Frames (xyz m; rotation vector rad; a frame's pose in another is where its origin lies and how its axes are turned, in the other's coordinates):
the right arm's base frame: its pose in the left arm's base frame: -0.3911 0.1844 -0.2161 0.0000 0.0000 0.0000
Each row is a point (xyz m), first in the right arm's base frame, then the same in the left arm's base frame.
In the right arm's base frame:
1: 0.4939 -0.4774 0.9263
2: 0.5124 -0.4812 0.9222
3: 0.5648 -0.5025 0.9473
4: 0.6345 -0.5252 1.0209
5: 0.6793 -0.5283 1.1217
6: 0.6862 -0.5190 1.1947
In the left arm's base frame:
1: 0.1028 -0.2930 0.7102
2: 0.1213 -0.2968 0.7061
3: 0.1737 -0.3181 0.7312
4: 0.2434 -0.3408 0.8048
5: 0.2882 -0.3439 0.9056
6: 0.2951 -0.3346 0.9786

